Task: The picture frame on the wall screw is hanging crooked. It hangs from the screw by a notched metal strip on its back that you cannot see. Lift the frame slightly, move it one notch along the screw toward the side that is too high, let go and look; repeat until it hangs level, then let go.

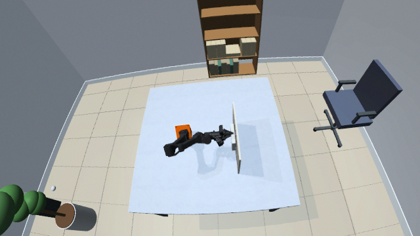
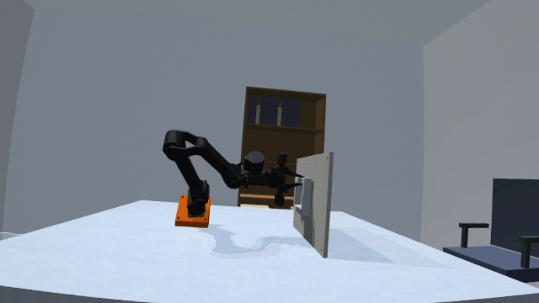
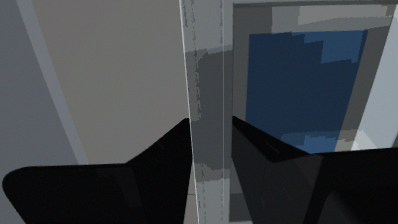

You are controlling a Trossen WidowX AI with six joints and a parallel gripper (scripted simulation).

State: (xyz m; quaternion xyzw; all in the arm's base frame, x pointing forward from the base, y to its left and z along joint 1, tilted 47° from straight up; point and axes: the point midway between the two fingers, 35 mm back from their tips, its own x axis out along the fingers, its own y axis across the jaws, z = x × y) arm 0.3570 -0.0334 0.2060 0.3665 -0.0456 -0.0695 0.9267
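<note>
The picture frame is 5 cm below my gripper tip. Also, from my gripper tip: wall panel (6 cm below, 1 cm to the right, 1 cm ahead).
</note>
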